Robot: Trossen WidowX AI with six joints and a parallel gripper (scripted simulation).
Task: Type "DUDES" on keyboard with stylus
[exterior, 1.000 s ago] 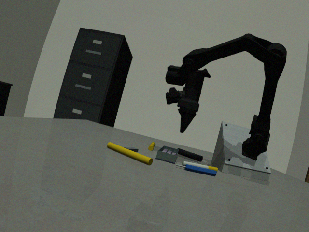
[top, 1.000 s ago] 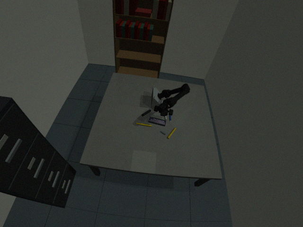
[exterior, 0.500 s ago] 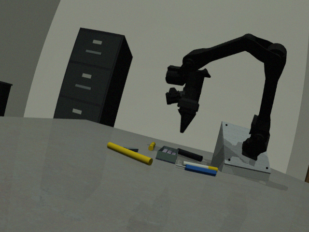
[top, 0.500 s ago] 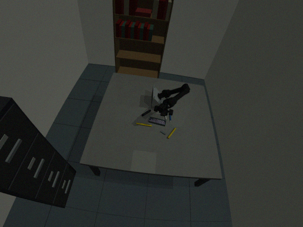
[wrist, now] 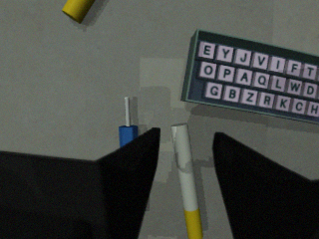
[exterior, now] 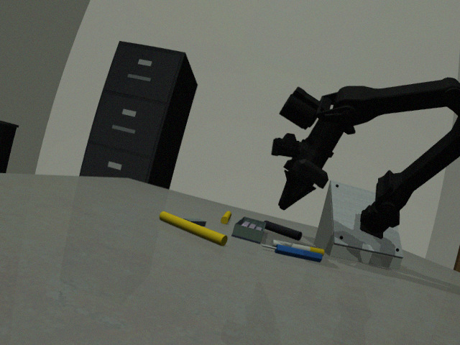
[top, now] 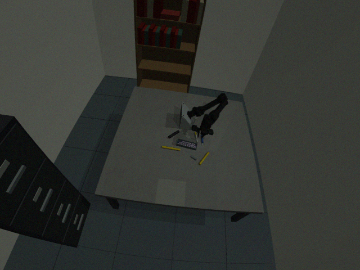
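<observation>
Right now the blue stylus is 20 mm behind my gripper tip, 40 mm to the left of it and 70 mm below it. The rest, counted from my gripper tip: long yellow cylinder: 150 mm ahead, 70 mm to the left, 70 mm below; black cylinder: 40 mm behind, 230 mm to the right, 70 mm below; stylus tip: 10 mm ahead, 40 mm to the left, 70 mm below.
</observation>
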